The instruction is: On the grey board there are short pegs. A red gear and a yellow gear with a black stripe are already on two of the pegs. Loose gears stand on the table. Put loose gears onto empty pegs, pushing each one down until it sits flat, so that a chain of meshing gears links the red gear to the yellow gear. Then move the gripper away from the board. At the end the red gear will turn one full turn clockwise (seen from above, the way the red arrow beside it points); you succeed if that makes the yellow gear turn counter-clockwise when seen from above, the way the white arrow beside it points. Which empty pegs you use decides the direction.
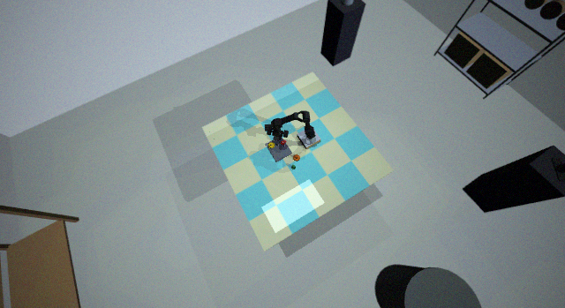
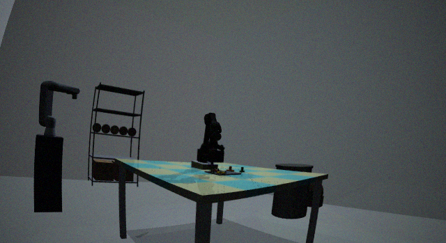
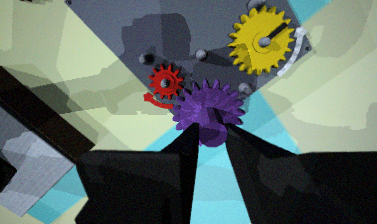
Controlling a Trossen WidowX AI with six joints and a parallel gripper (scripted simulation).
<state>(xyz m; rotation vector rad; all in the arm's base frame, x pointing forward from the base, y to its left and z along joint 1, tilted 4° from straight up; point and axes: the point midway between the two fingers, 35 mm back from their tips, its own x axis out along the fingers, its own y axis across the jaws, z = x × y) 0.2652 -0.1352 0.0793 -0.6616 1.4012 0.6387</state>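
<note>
My gripper tip is now 60 mm above the red gear, 50 mm to the right of it and 20 mm past it. The rest, counted from my gripper tip: purple gear: 10 mm below; then orange gear: 240 mm to the left, 60 mm below, 50 mm behind; then white arrow: 110 mm ahead, 70 mm below, 20 mm to the right.
</note>
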